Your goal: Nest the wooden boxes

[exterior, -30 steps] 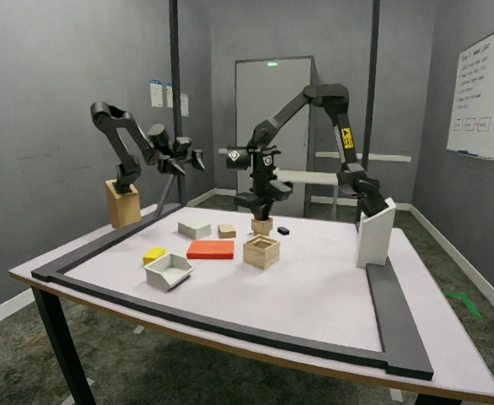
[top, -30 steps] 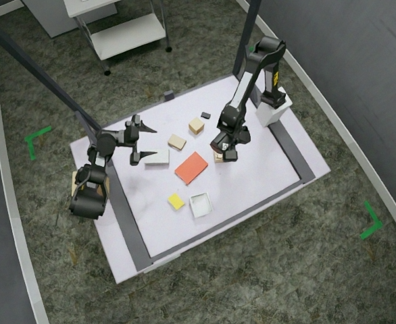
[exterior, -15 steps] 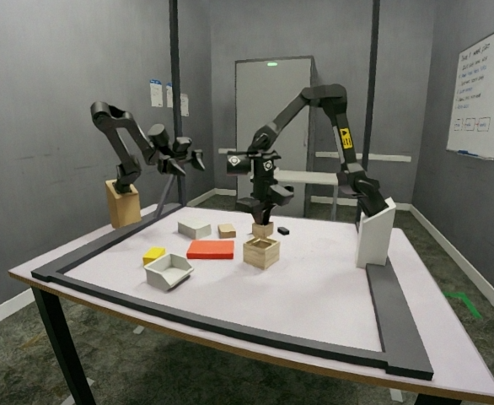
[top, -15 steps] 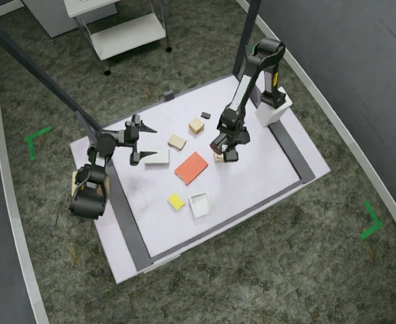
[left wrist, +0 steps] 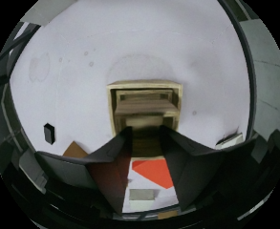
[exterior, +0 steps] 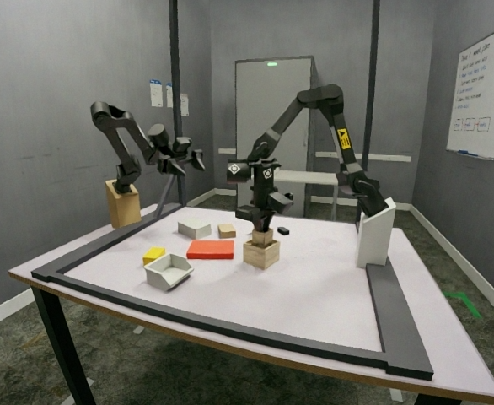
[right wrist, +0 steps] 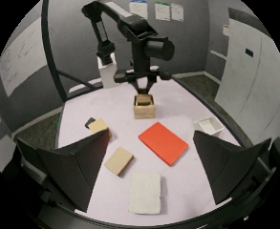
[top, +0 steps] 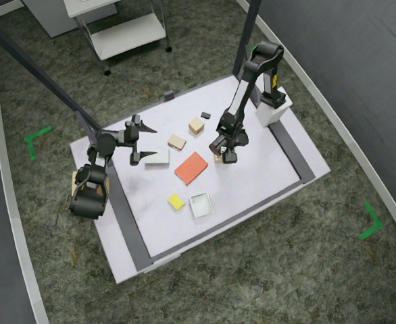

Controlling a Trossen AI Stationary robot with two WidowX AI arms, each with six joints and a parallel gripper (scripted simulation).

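My left hand is 11 cm above the mid-sized wooden box. From my left hand the other things lie so: biggest wooden box (11 cm below); then flat red block (17 cm to the right, 11 cm below); then small wooden box (5 cm below).
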